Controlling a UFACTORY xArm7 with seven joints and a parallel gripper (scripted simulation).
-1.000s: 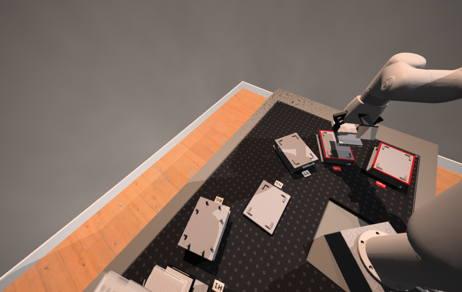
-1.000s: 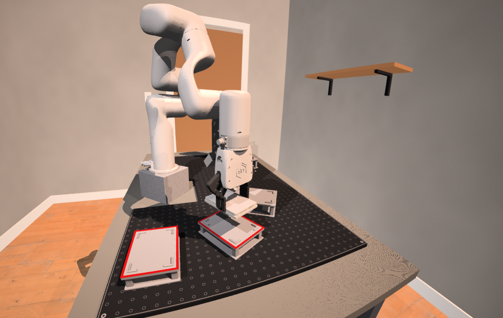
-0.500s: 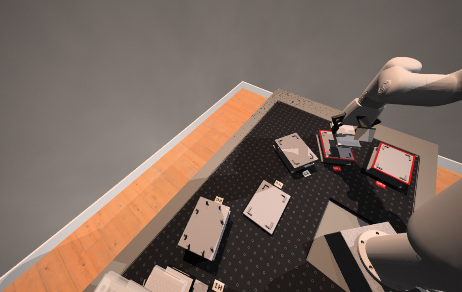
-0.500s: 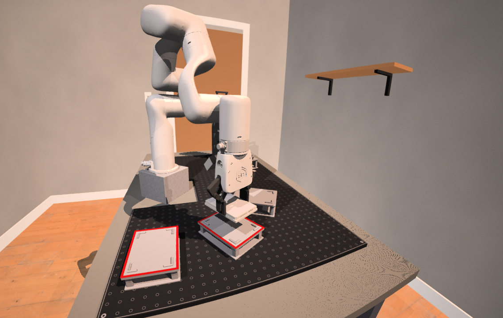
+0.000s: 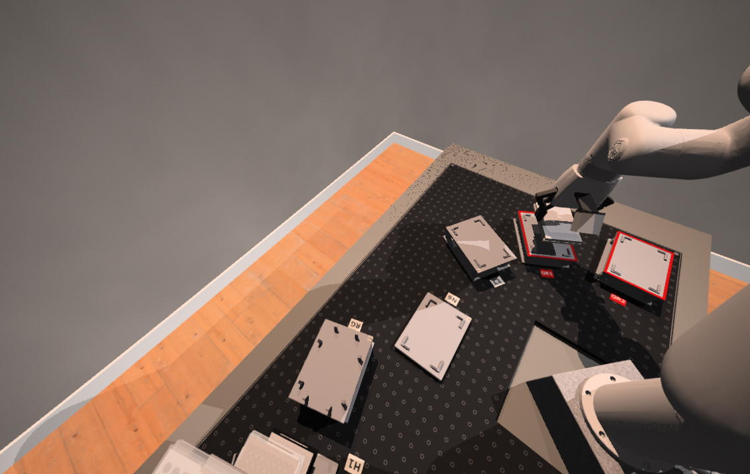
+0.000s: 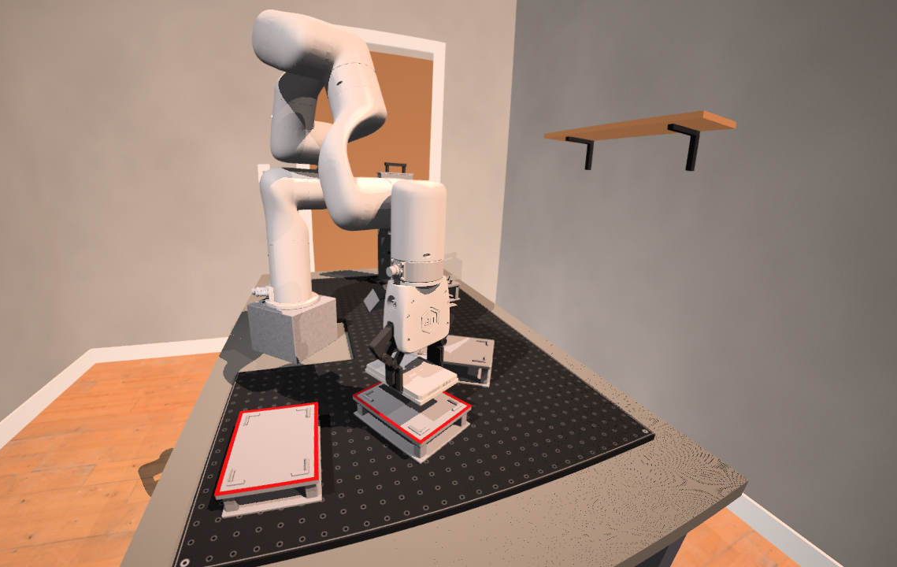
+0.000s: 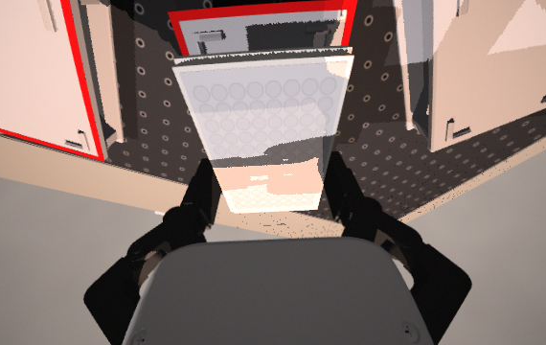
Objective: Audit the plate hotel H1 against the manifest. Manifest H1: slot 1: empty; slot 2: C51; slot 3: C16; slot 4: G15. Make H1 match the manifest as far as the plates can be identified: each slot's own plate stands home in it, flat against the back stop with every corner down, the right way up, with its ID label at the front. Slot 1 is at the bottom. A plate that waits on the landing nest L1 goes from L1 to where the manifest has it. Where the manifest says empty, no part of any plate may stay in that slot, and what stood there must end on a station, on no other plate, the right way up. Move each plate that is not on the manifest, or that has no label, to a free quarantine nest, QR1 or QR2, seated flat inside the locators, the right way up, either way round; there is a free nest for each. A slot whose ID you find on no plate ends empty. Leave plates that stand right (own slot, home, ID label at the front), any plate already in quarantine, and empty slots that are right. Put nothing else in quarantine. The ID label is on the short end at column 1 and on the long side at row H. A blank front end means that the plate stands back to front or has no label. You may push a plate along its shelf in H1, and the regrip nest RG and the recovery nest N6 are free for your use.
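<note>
My gripper is now 70 mm above the quarantine nest QR1 and 10 mm to the right of it. The rest, counted from my hand: quarantine nest QR2 (220 mm behind, 70 mm below, 30 mm to the right); landing nest L1 (150 mm to the left, 130 mm ahead, 60 mm below); white well plate (10 mm to the left, 10 mm below, 10 mm behind).
</note>
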